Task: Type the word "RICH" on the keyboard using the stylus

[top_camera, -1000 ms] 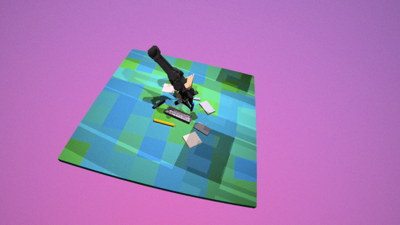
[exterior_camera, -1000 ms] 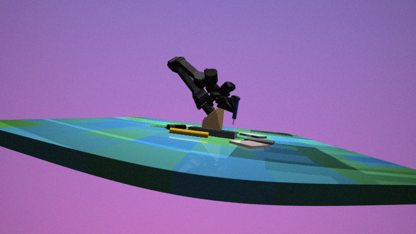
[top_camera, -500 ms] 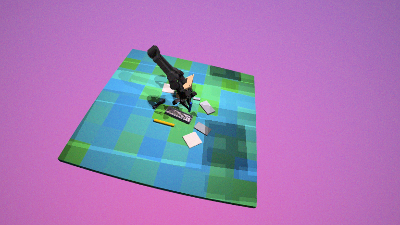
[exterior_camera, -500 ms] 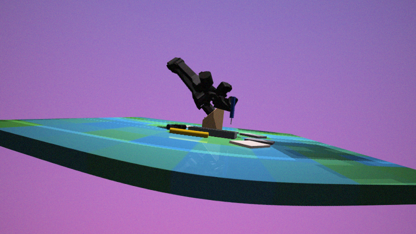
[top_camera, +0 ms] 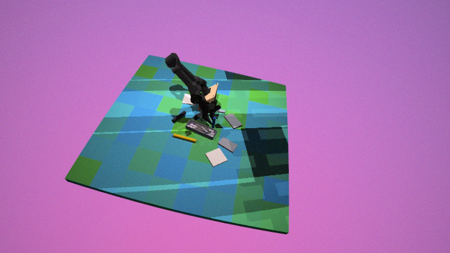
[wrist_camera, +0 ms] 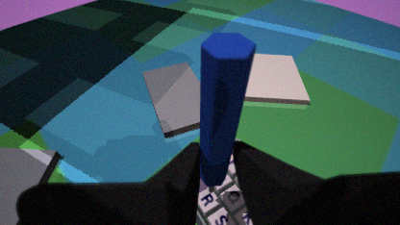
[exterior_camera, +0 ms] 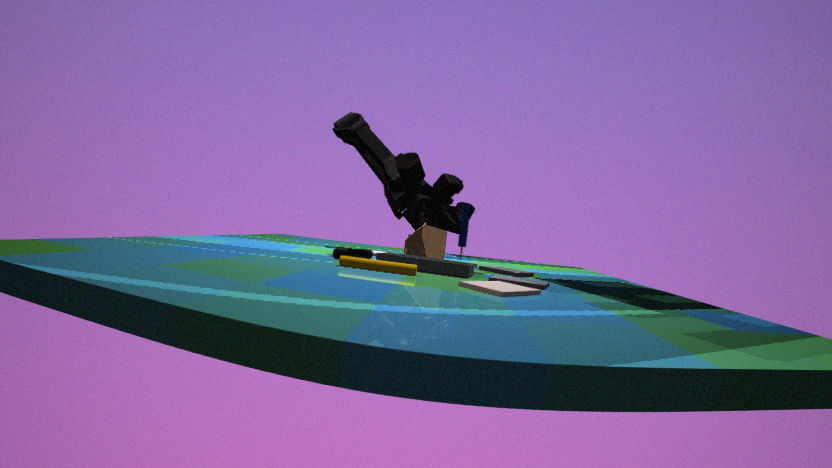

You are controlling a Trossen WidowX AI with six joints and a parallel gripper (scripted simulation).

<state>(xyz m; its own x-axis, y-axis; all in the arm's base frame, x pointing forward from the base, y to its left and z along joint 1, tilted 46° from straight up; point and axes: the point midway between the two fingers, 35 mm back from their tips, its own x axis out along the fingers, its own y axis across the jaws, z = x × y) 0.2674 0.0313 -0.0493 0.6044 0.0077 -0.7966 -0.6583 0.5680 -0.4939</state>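
My gripper tip is 17 cm to the left of the yellow bar, 9 cm short of it and 8 cm above it. The rest, counted from my gripper tip: stylus 2 cm below.
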